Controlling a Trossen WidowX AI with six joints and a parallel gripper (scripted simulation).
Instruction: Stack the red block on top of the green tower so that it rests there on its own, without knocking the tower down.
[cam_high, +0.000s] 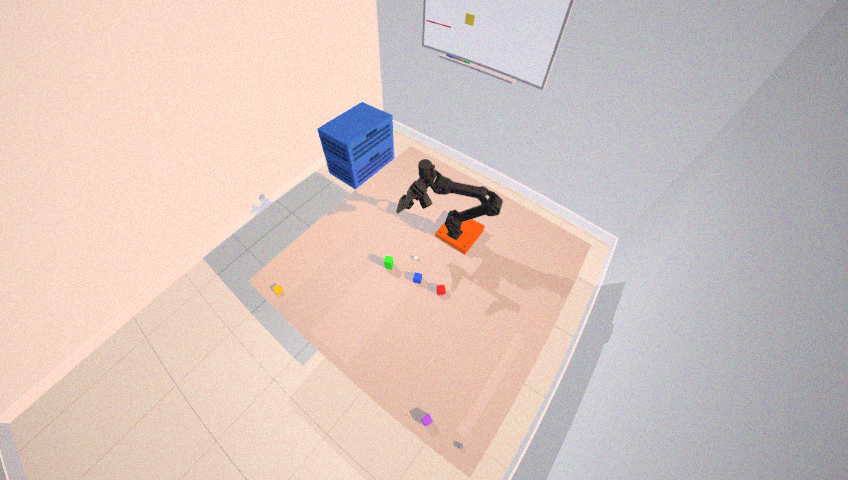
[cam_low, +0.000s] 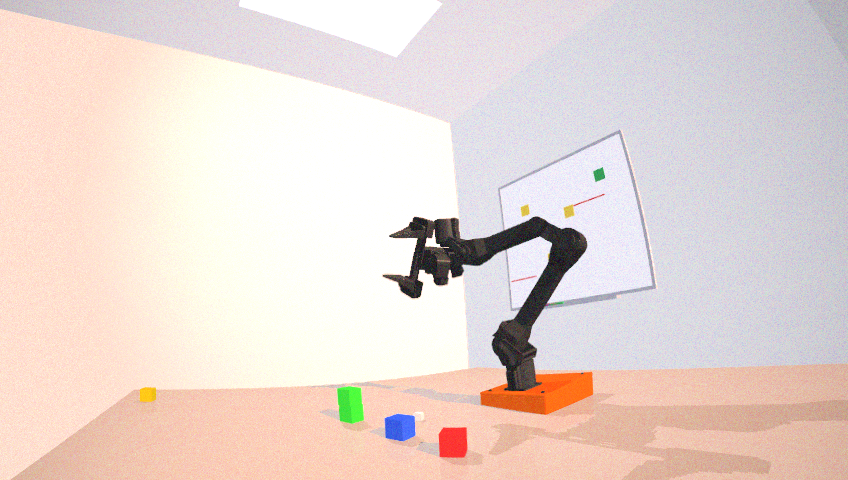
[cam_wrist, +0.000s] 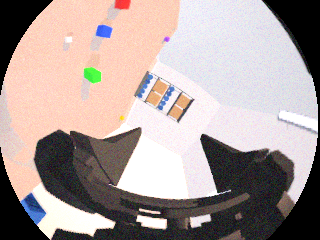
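Right now the red block is 330 mm below my gripper tip, 270 mm to the left of it and 50 mm ahead of it. From my gripper tip the other things lie so: yellow block: 530 mm ahead, 340 mm to the right, 340 mm below; then tiny white cube: 340 mm below, 70 mm to the left, 20 mm behind; then blue block: 330 mm below, 150 mm to the left, 70 mm ahead.
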